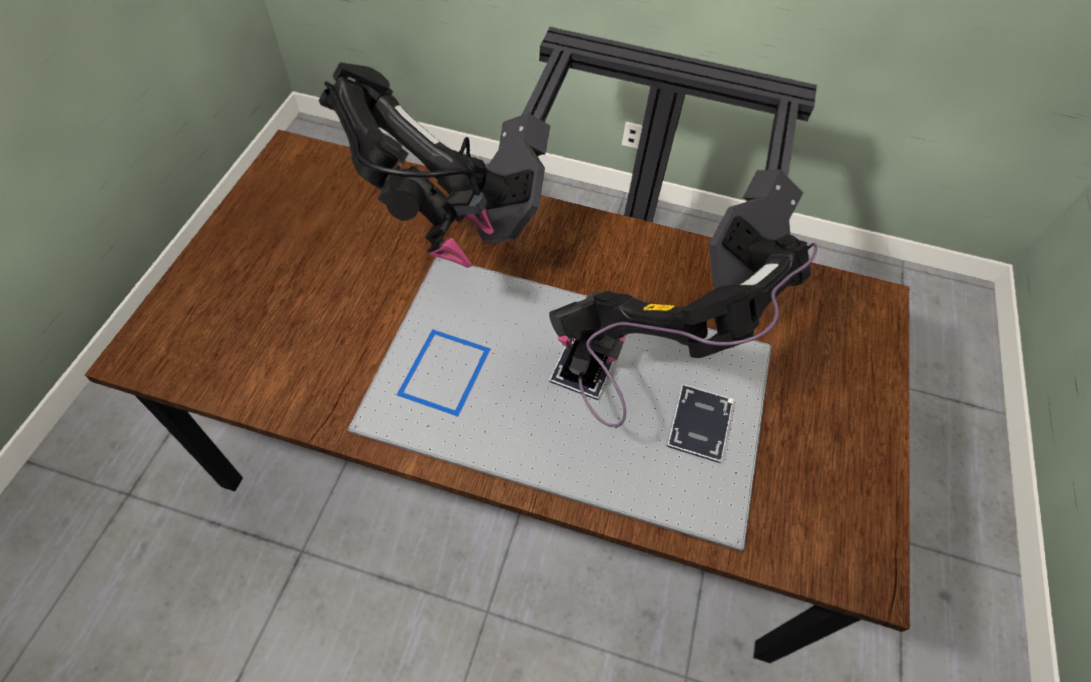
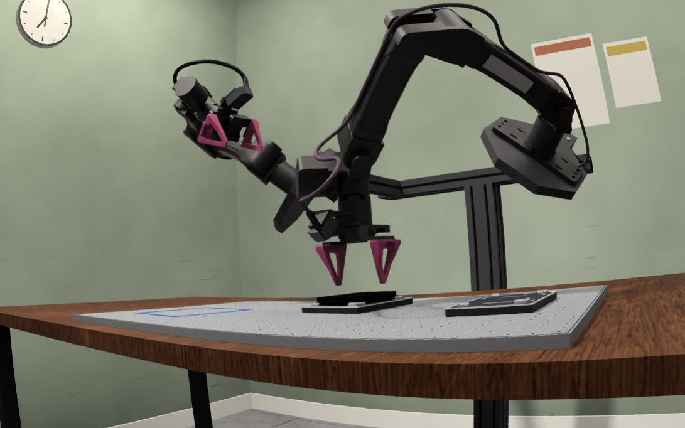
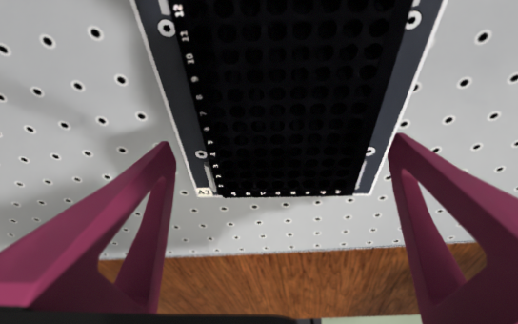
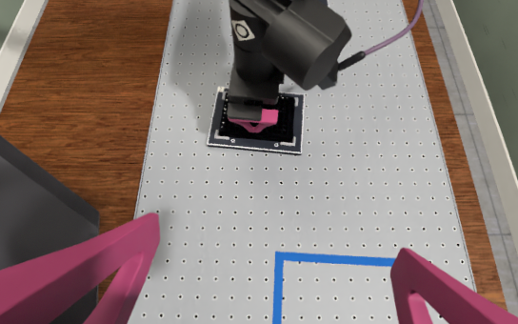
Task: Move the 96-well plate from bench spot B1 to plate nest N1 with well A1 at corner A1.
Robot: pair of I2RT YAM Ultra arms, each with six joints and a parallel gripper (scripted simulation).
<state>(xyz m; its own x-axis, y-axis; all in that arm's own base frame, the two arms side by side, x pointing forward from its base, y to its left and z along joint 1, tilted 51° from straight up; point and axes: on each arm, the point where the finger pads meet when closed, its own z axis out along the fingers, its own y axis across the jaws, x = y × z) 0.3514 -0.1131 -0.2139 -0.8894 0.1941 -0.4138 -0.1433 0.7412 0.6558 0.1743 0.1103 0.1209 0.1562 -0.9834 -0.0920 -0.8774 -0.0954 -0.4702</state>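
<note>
The black 96-well plate lies 3 cm below my left hand. From my left hand the other things lie so: dark nest 28 cm to the left, 8 cm ahead, 4 cm below; A1 label 34 cm to the left, 4 cm below.
</note>
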